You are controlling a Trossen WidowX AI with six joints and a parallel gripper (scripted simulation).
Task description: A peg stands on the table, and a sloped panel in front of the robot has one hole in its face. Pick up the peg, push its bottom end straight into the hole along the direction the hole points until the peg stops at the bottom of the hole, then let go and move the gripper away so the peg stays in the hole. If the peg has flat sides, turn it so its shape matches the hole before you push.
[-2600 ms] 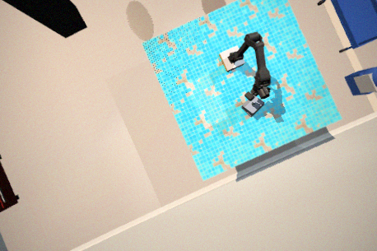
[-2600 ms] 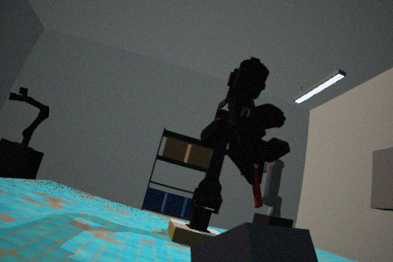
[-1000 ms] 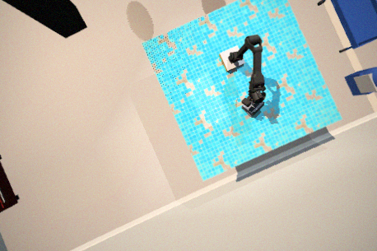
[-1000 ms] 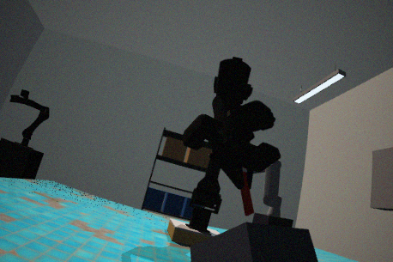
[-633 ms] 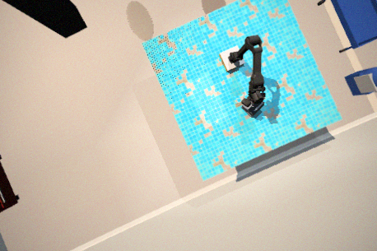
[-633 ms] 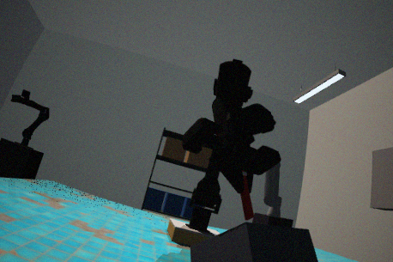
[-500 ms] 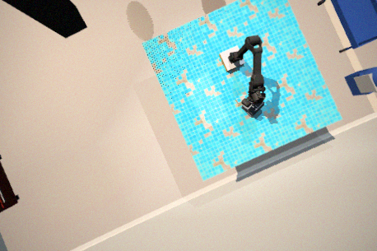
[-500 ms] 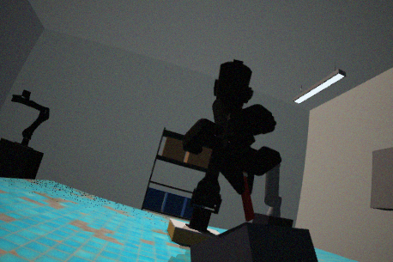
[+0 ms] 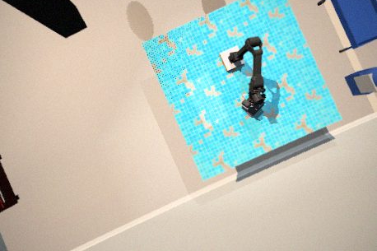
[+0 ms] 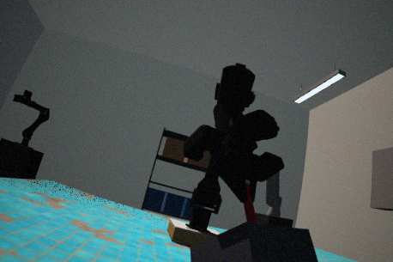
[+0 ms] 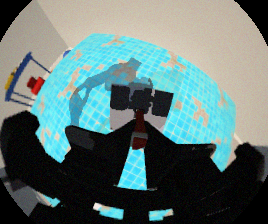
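The red peg is 1 cm behind my gripper tip and 1 cm above it. Also, from my gripper tip: grey sloped panel: 7 cm below, 3 cm ahead, 1 cm to the left.
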